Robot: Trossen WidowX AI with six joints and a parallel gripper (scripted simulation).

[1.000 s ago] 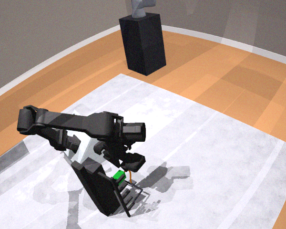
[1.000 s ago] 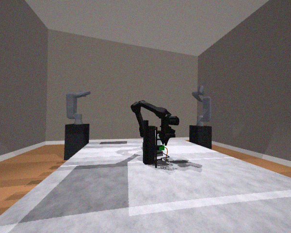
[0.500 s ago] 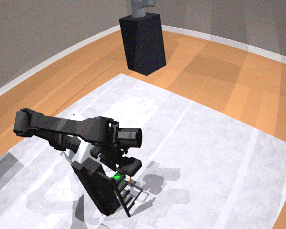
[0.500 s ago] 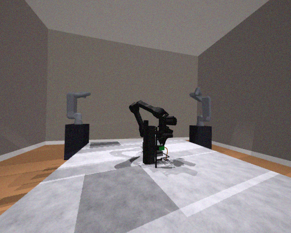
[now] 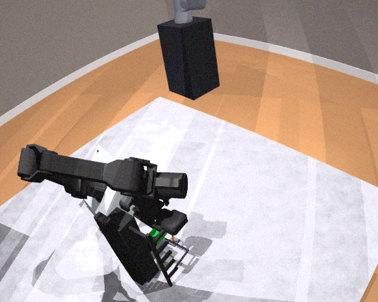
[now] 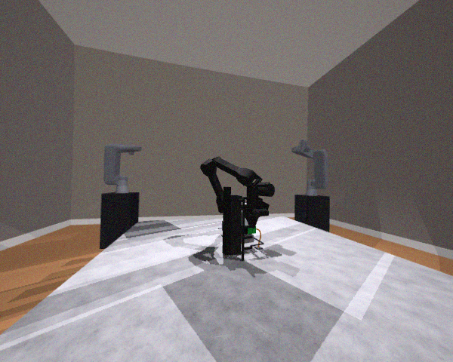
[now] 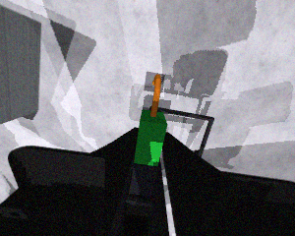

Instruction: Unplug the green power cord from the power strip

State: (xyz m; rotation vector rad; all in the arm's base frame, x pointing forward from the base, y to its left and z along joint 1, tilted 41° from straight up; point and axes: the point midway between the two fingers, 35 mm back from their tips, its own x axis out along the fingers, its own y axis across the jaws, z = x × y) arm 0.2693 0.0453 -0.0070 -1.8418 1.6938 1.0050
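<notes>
Right now the black power strip is 11 cm to the right of my gripper tip, 3 cm above it and 2 cm ahead of it. From my gripper tip the other things lie so: green plug: 2 cm to the right, 1 cm ahead.
</notes>
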